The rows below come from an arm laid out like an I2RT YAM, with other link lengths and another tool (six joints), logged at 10 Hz.
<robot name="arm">
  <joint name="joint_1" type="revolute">
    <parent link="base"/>
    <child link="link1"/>
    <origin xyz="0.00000 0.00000 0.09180" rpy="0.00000 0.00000 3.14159"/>
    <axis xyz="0 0 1"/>
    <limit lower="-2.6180" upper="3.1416"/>
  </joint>
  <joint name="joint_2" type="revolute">
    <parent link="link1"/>
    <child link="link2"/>
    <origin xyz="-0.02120 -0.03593 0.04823" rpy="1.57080 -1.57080 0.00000"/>
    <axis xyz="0 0 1"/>
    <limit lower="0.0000" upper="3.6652"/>
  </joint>
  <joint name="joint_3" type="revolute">
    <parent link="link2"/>
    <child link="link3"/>
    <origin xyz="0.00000 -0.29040 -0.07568" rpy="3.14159 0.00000 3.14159"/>
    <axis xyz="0 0 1"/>
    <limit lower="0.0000" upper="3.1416"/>
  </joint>
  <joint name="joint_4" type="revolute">
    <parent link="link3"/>
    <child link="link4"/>
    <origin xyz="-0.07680 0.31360 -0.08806"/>
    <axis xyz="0 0 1"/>
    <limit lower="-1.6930" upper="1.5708"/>
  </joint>
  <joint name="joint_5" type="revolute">
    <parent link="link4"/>
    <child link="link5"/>
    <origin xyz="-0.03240 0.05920 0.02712" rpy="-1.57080 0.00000 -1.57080"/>
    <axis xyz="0 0 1"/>
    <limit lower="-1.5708" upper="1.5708"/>
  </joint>
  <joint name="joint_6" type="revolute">
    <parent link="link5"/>
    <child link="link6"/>
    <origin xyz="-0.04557 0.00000 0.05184" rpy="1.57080 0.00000 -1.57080"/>
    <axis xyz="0 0 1"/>
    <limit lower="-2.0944" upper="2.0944"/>
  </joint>
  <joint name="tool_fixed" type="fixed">
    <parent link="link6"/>
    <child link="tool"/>
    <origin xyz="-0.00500 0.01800 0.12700" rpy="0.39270 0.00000 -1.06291"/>
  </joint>
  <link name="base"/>
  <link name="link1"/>
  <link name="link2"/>
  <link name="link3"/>
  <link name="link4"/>
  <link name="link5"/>
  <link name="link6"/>
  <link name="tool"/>
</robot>
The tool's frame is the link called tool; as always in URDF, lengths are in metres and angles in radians.
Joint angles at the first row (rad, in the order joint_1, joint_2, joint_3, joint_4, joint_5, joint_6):
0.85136, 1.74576, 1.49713, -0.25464, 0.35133, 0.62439
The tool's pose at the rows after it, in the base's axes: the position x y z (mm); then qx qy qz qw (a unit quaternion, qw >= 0):
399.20 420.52 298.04 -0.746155 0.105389 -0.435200 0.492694
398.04 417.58 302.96 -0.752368 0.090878 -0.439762 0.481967
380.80 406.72 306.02 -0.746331 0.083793 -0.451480 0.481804
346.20 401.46 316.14 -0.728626 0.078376 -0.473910 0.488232
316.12 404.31 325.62 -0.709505 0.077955 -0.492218 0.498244
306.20 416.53 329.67 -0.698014 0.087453 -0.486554 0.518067
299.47 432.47 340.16 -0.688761 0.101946 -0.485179 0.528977
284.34 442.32 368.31 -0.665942 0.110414 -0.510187 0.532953
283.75 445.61 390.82 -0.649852 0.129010 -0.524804 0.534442
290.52 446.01 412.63 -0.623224 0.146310 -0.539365 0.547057
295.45 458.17 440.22 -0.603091 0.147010 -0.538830 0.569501
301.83 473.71 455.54 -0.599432 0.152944 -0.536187 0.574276
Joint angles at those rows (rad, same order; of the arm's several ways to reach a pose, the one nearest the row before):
0.85135, 1.74410, 1.52303, -0.26682, 0.34057, 0.58456
0.85288, 1.73958, 1.53705, -0.29146, 0.34972, 0.54923
0.87277, 1.66463, 1.44861, -0.25635, 0.38033, 0.53691
0.94317, 1.56338, 1.34121, -0.20416, 0.46763, 0.54305
1.02148, 1.50337, 1.27939, -0.15962, 0.55826, 0.55981
1.05228, 1.50937, 1.28387, -0.13806, 0.56750, 0.59968
1.08745, 1.54466, 1.34210, -0.15494, 0.60109, 0.64573
1.15167, 1.55699, 1.40497, -0.15953, 0.70812, 0.65347
1.17043, 1.57995, 1.47860, -0.18709, 0.76687, 0.67641
1.16585, 1.58920, 1.51702, -0.15047, 0.79458, 0.67804
1.16122, 1.62436, 1.60424, -0.13647, 0.77317, 0.66578
1.16122, 1.69485, 1.72695, -0.18547, 0.77154, 0.68101

